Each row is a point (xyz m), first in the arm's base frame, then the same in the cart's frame.
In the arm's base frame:
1: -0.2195 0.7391 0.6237
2: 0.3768 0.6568 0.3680
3: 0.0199 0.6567 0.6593
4: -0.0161 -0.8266 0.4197
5: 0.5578 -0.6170 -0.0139
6: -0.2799 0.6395 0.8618
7: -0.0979 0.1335 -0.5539
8: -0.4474 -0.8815 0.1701
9: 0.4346 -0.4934 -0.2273
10: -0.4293 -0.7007 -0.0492
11: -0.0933 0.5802 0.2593
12: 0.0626 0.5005 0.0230
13: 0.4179 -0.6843 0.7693
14: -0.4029 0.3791 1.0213
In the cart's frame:
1: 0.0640 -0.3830 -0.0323
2: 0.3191 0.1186 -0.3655
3: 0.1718 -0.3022 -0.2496
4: -0.9638 -0.0303 -1.1957
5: -0.5696 0.6048 -1.2458
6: 0.0238 -0.6173 -0.1496
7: -0.6244 0.7511 -0.1231
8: -1.3549 -0.0004 -0.8835
9: -0.6246 0.7329 -1.0079
10: -1.2796 0.1939 -0.6893
11: -0.0715 0.0066 -0.0943
12: -0.0948 0.2915 -0.1632
13: -0.4806 -0.1524 -1.4828
14: -0.1929 -0.8018 -0.3151

